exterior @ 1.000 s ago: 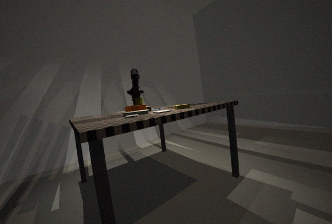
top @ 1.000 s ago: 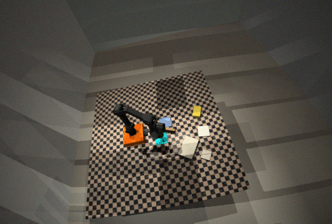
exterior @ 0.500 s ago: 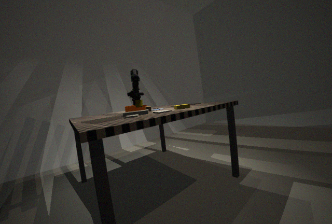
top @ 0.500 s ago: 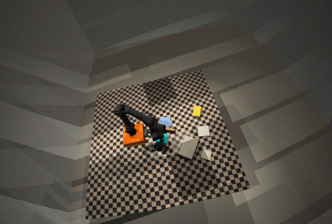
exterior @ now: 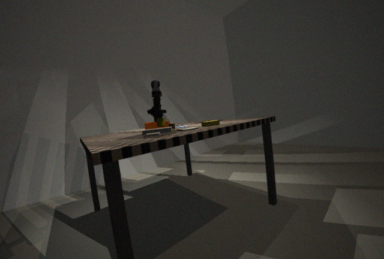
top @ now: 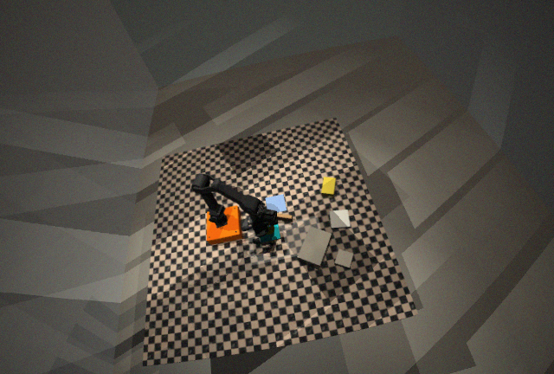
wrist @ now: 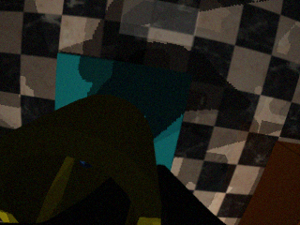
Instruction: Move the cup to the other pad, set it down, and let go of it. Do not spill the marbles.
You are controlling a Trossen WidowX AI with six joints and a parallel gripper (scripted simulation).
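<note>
The cyan pad lies 70 mm below my gripper tip and 30 mm ahead of it. Also, from my gripper tip: brown stick: 70 mm to the left, 70 mm ahead, 50 mm below; yellow block: 440 mm ahead, 130 mm to the left, 40 mm below.
</note>
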